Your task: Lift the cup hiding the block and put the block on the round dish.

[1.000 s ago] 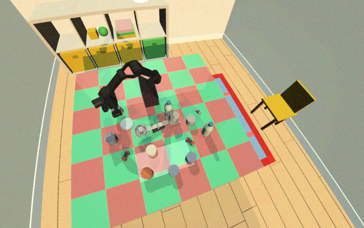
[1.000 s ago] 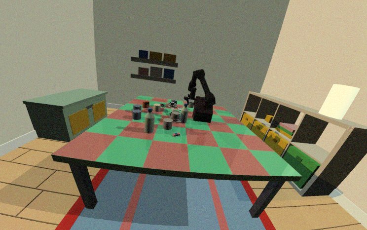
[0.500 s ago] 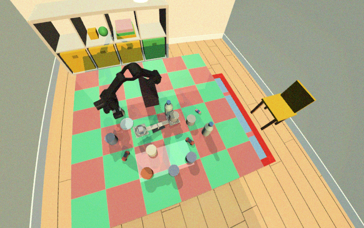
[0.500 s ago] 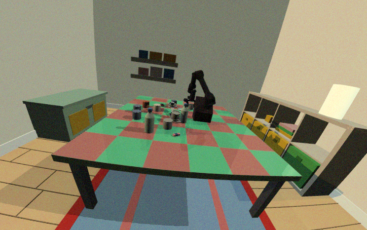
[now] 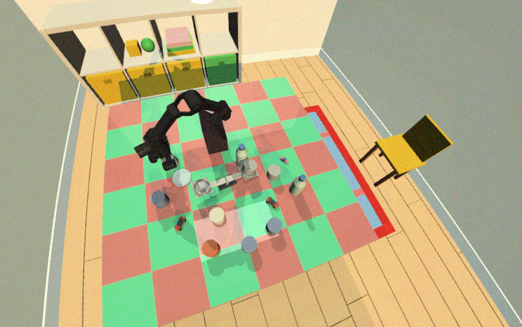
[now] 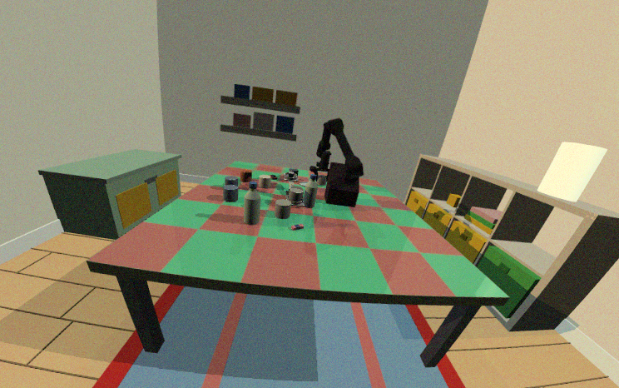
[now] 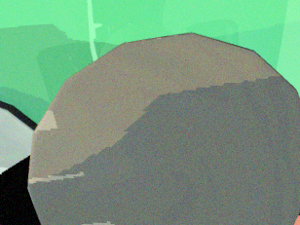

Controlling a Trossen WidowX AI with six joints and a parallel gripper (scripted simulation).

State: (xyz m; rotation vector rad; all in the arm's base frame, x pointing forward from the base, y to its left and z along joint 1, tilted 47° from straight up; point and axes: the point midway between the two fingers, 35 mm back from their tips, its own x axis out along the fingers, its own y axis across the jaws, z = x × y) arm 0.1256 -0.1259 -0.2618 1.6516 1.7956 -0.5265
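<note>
The round pale dish is 10 cm ahead of my gripper tip, 4 cm to the left of it and 2 cm below it. From my gripper tip the other things lie so: balance beam 27 cm to the left, 19 cm ahead, 1 cm above; cream cylinder 35 cm ahead, 19 cm to the left, 1 cm above; small balance 27 cm to the left, 19 cm ahead.
</note>
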